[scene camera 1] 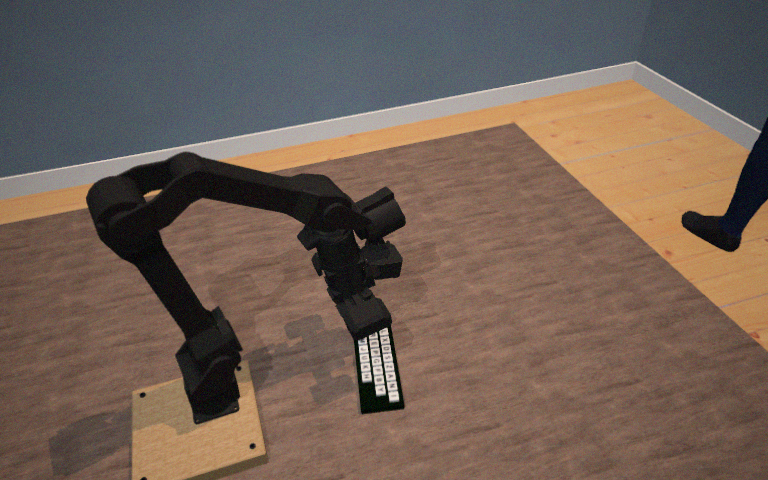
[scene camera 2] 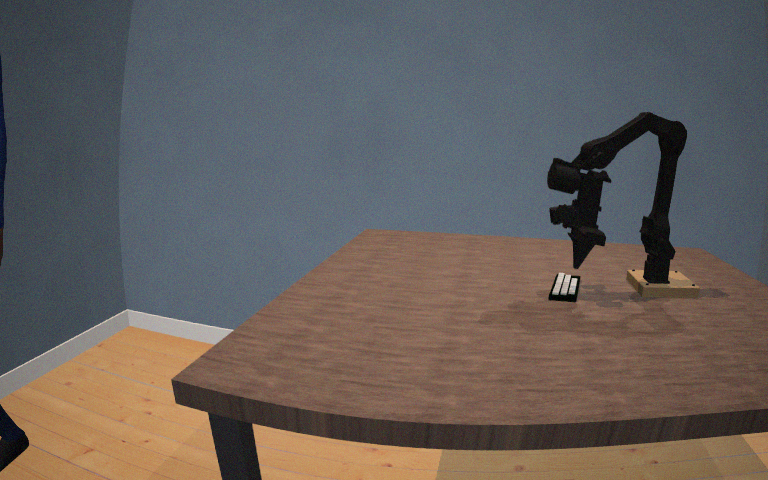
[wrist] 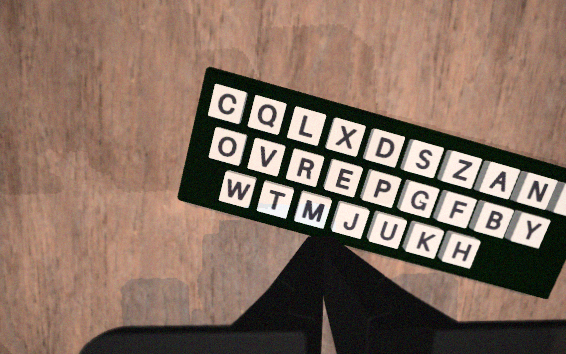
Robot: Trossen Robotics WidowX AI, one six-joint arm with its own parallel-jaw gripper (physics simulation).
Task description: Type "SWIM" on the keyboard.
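Frame: origin at the arm's base, x ahead, y left, z up, level; millimetres.
Where they show: gripper, between the fingertips: (scene camera 2: 575, 268) (wrist: 319, 248); arm's base, origin of its link: (scene camera 1: 214, 400) (scene camera 2: 656, 280).
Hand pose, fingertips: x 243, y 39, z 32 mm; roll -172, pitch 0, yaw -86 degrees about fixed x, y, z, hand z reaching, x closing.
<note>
Each offset is from my fingertips to the top centre of the thing. Level surfaces: height alone.
The dark green keyboard @[dy -37, dx +13, dz -41 mm] (scene camera 1: 373, 404) (scene camera 2: 562, 299) (wrist: 517, 272) lies flat with three rows of white letter keys. In the wrist view, the S key @[dy -50, dx +29, dz -41 mm] (wrist: 423, 159) is in the top row, and the W key @[dy +36, dx +10, dz -41 mm] (wrist: 238, 189) and M key @[dy -1, dx +2, dz -41 mm] (wrist: 313, 211) are in the bottom row. The I key @[dy -123, dx +11, dz -41 mm] (scene camera 1: 393, 396) ends the top row; a key beyond N is cut off by the wrist view's right edge. My gripper (scene camera 2: 576, 266) (wrist: 319, 248) is shut and empty, pointing down. Its tips are raised above the keyboard's height and appear at its lower edge, below M and J. In scene camera 1 the fingertips are hidden.
The brown wooden table @[dz -57 mm] (scene camera 1: 538, 283) (scene camera 2: 424, 339) carries the keyboard and the arm's light wooden base plate (scene camera 1: 198, 452) (scene camera 2: 671, 291). A person's leg (scene camera 1: 747, 181) shows beyond the table. Blue walls stand behind.
</note>
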